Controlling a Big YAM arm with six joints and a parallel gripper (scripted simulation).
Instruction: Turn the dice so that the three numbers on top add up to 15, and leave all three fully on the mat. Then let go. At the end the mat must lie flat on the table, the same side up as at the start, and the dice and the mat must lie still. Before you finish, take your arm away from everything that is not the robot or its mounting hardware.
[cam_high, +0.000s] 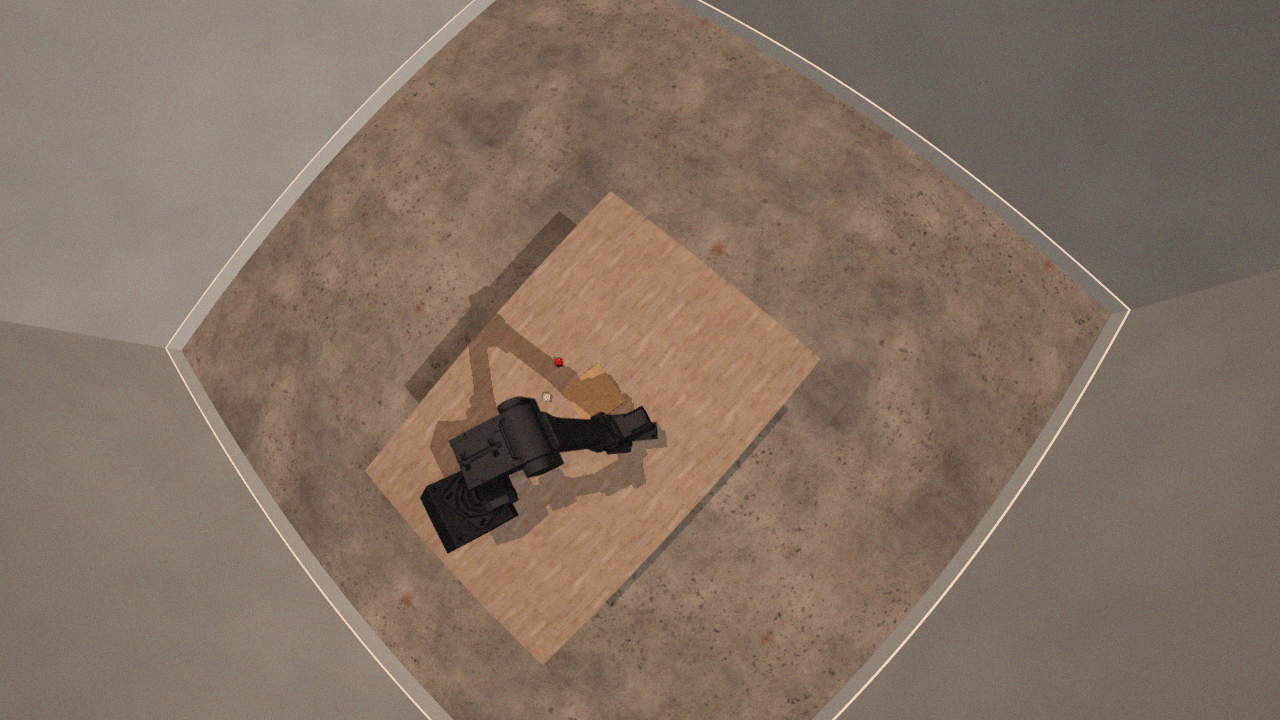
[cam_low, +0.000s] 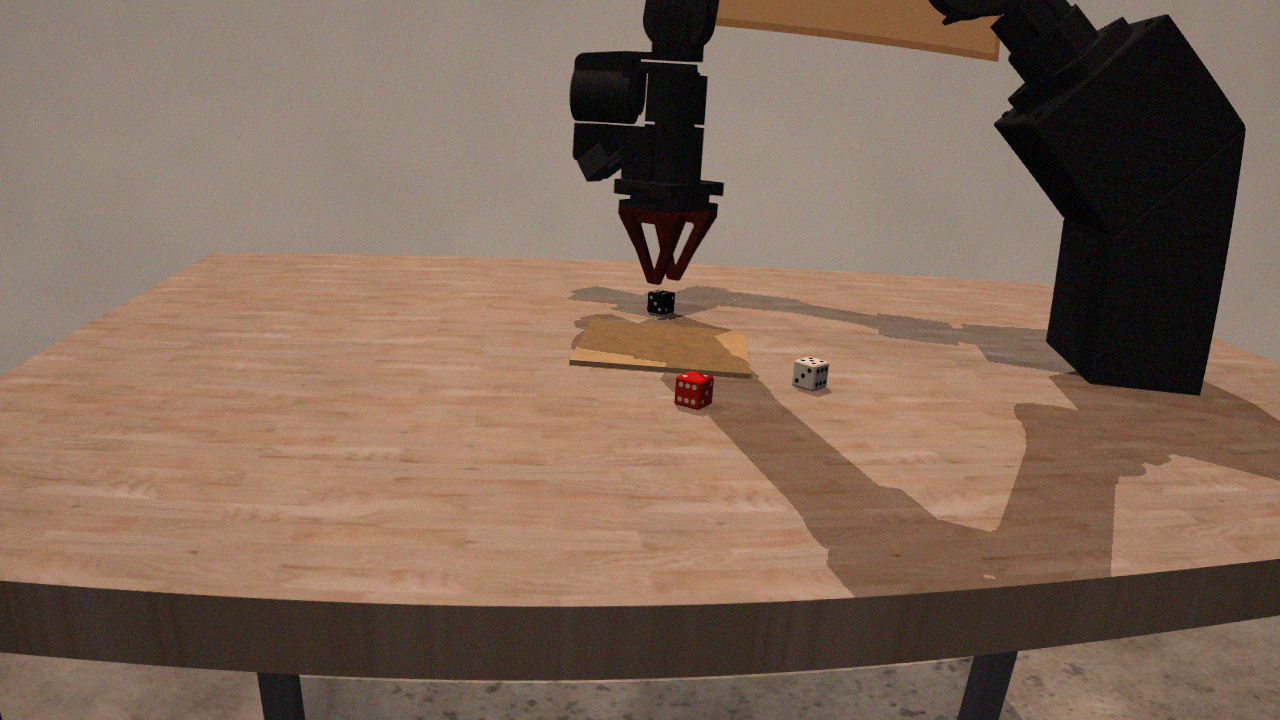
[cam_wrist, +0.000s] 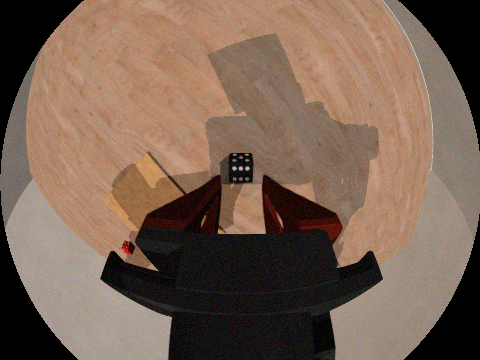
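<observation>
Right now the black die is 3 cm below my hand. The rest, counted from my hand: tan mat (6 cm ahead, 13 cm to the left, 4 cm below); red die (10 cm ahead, 27 cm to the left, 3 cm below); white die (25 cm to the left, 3 cm below).
</observation>
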